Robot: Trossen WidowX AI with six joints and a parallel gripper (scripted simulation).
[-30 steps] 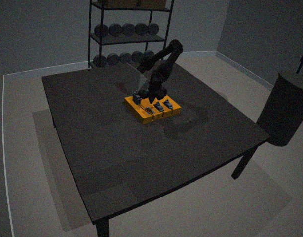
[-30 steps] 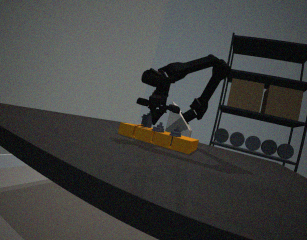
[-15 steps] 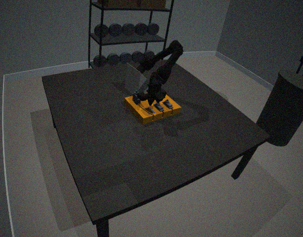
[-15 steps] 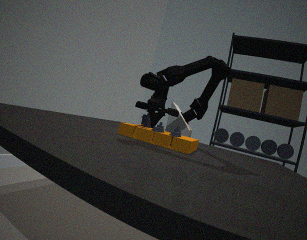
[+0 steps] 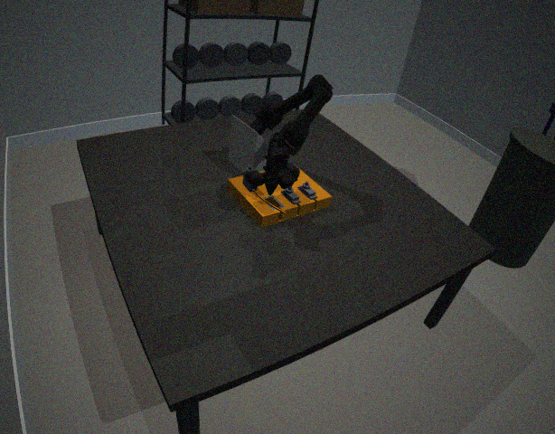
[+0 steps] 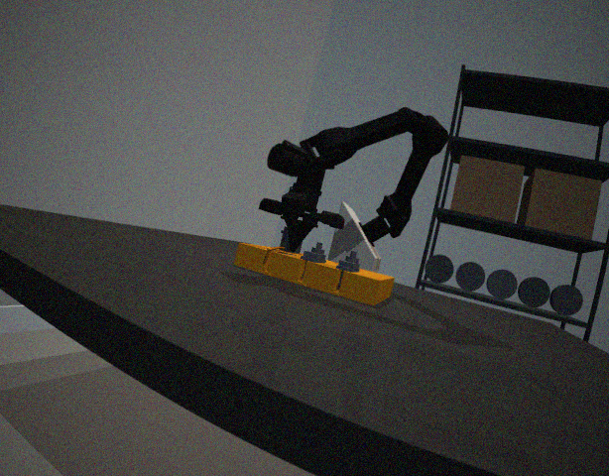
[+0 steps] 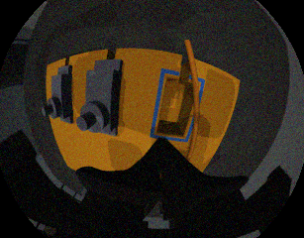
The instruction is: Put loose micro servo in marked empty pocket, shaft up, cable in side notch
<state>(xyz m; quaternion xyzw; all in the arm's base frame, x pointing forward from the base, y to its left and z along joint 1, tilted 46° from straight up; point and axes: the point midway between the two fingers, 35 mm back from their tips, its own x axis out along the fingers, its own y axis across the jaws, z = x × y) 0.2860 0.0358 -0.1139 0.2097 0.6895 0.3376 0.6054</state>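
Right now the orange deck is 8 cm behind my gripper tip, 6 cm to the left of it and 3 cm below it.
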